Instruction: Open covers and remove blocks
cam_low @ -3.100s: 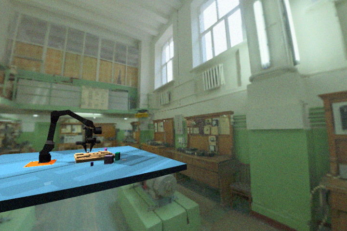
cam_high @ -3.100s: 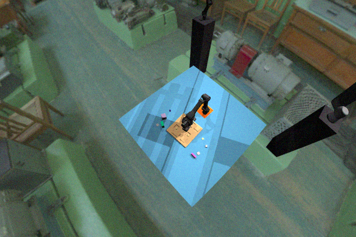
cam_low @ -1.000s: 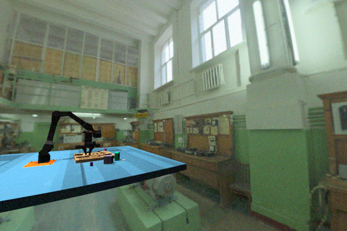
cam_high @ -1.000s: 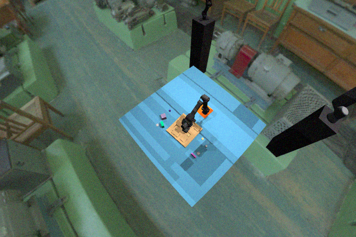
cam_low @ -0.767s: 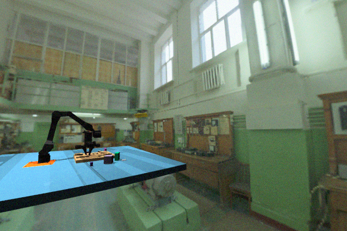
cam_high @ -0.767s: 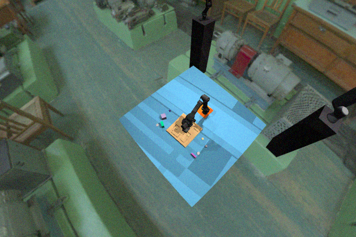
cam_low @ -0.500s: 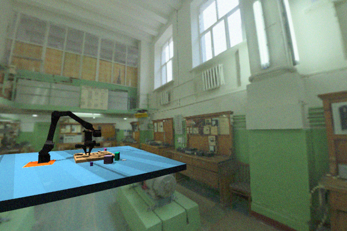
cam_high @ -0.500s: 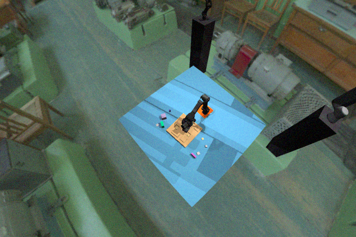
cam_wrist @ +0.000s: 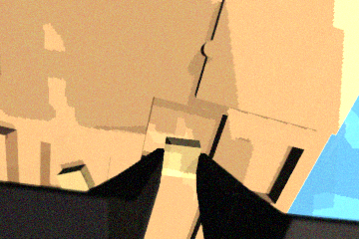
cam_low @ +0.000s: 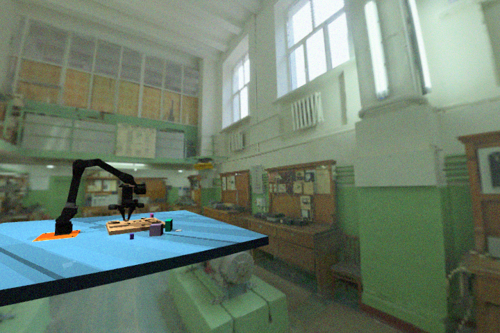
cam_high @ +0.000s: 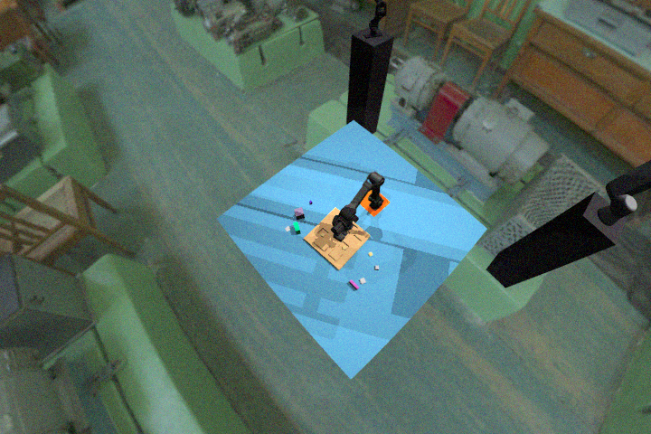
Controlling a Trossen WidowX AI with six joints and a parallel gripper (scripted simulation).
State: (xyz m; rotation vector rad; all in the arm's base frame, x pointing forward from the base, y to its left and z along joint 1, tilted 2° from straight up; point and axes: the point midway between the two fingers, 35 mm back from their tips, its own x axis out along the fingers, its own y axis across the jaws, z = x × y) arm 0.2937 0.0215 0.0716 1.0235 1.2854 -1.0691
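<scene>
My gripper tip is 4 cm short of the tan puzzle board and 2 cm above it. Also, from my gripper tip: small purple piece (1 cm ahead, 32 cm to the right, 3 cm below); then lilac block (13 cm ahead, 30 cm to the right, 2 cm below); then green block (20 cm ahead, 23 cm to the right, 1 cm below).
</scene>
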